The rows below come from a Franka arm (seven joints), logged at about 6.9 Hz.
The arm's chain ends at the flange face. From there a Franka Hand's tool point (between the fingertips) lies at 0.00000 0.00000 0.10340 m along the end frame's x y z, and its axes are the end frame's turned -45 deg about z.
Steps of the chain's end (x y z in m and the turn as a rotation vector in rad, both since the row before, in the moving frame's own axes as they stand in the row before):
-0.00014 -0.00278 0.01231 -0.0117 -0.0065 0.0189
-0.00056 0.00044 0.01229 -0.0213 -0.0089 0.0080
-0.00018 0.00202 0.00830 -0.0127 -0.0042 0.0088
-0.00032 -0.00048 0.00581 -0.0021 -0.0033 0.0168
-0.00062 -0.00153 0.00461 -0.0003 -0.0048 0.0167
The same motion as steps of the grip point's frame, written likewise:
0.00053 -0.00170 0.01230 -0.0037 -0.0129 0.0189
-0.00292 0.00081 0.01226 -0.0088 -0.0214 0.0080
-0.00279 0.00192 0.00829 -0.0060 -0.0120 0.0088
-0.00028 -0.00066 0.00581 0.0008 -0.0038 0.0168
0.00027 -0.00185 0.00461 0.0032 -0.0036 0.0167

